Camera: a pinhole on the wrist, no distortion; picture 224 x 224 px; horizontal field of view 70.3 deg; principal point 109.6 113.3 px. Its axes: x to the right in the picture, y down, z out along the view. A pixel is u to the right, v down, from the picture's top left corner.
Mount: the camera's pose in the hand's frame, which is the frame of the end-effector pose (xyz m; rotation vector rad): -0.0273 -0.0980 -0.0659 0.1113 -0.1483 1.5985
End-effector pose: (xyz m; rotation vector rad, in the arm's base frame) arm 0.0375 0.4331 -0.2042 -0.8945 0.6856 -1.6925
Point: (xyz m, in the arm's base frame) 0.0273 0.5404 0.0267
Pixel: 39.1 129.1
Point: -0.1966 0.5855 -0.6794
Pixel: behind the camera
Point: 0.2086 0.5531 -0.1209
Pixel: 198.0 172.4
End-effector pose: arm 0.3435 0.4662 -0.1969 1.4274 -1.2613 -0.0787
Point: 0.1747 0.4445 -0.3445
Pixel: 200.7 187.2
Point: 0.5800 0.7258 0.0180
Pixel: behind the camera
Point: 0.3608 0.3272 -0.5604
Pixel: 20.3 155.8
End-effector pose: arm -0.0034 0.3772 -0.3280 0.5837 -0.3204 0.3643
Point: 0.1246 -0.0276 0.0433
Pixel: 108.2 57.8
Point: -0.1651 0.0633 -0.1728
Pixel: 136.0 161.3
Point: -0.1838 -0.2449 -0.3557
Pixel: 34.2 207.0
